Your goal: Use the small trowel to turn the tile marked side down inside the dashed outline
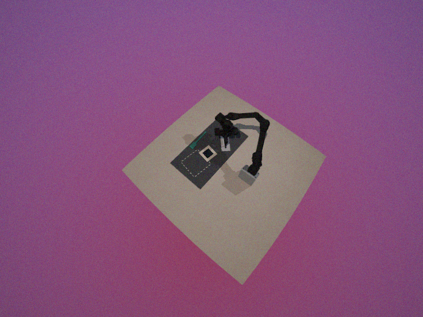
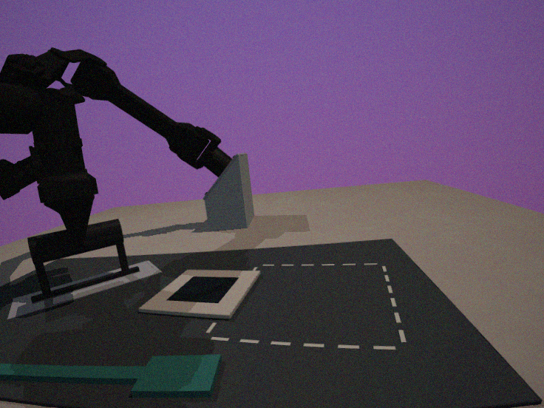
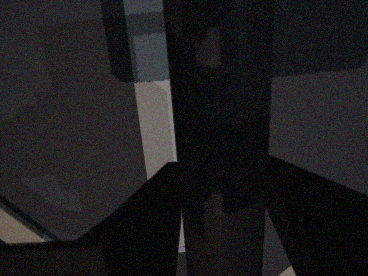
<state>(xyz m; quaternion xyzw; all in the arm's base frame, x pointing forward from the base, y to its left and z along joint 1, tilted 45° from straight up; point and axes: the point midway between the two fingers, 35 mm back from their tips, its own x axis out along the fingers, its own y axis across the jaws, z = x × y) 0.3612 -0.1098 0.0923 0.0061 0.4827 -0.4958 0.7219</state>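
Now: gripper tip 40 mm short of the dark mat, 140 mm to the right of it and 80 mm above it. From my gripper tip the other things lie so: tile 30 mm ahead, 190 mm to the left, 60 mm below; flat green tool 180 mm ahead, 170 mm to the left, 60 mm below.
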